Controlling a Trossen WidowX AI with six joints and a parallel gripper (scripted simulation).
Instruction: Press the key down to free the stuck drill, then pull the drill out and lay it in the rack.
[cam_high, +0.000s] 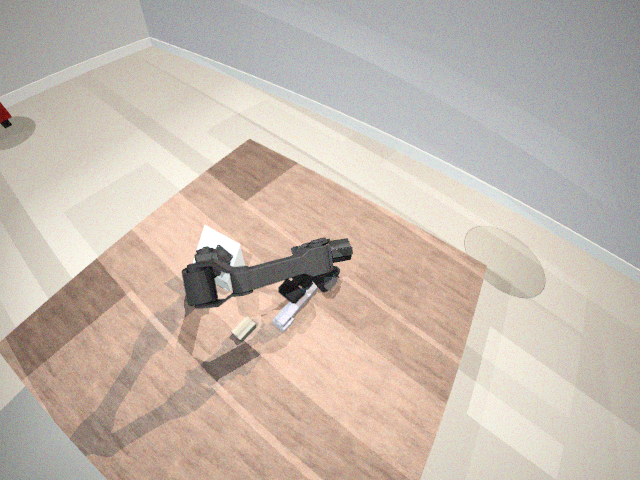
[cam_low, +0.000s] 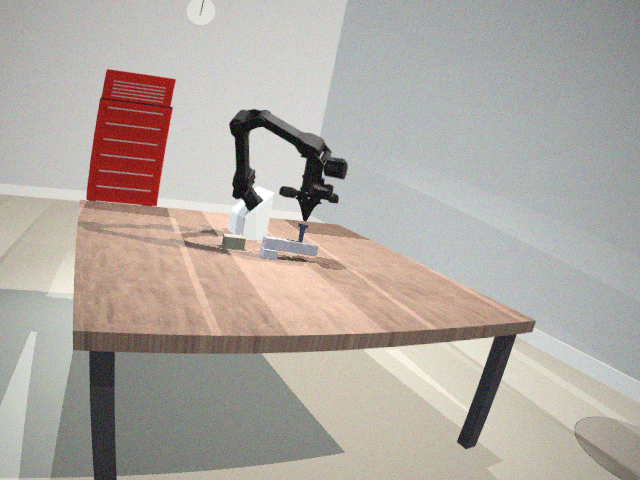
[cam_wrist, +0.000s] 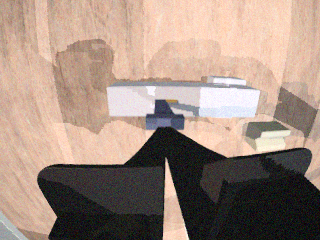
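The blue key is 40 mm below my gripper tip. From my gripper tip the other things lie so: drill 90 mm below, 60 mm to the right; white holder block 100 mm below, 40 mm to the right; olive rack 200 mm to the right, 110 mm below, 90 mm behind.
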